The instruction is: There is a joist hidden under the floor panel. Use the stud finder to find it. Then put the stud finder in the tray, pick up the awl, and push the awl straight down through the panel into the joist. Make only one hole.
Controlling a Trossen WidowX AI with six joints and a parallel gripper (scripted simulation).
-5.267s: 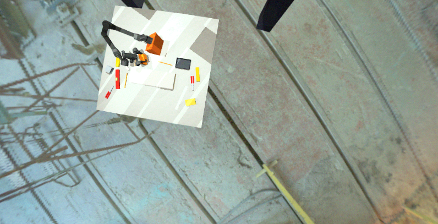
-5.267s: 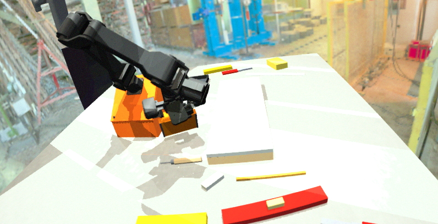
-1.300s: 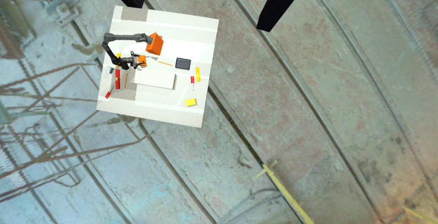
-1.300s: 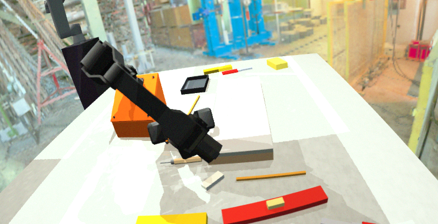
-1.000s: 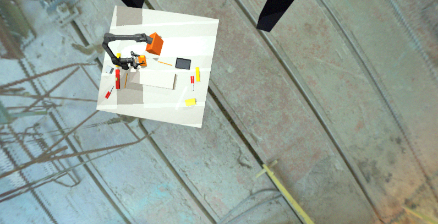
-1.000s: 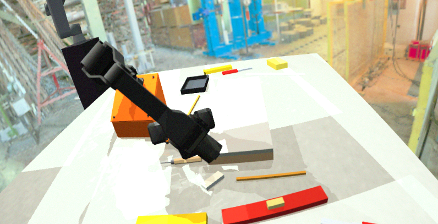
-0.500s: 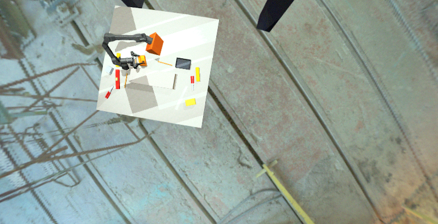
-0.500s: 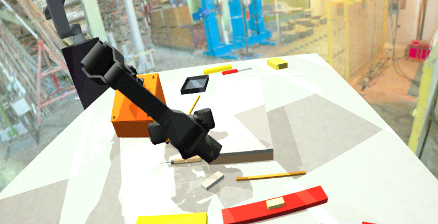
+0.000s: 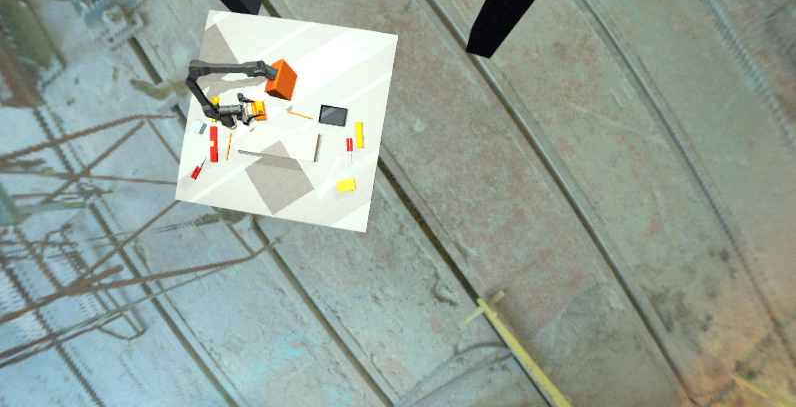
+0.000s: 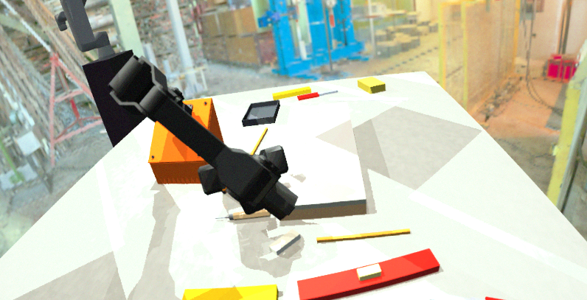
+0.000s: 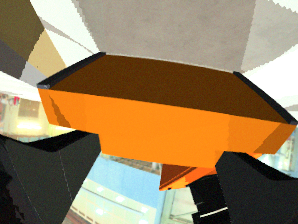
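Right now my gripper tip is 10 mm to the right of the stud finder and 10 mm short of it. From my gripper tip the other things lie so: white block: 190 mm to the right, 130 mm ahead, 50 mm below; awl: 120 mm to the right, 50 mm below, 10 mm ahead; red level: 290 mm ahead, 270 mm to the right, 50 mm below.
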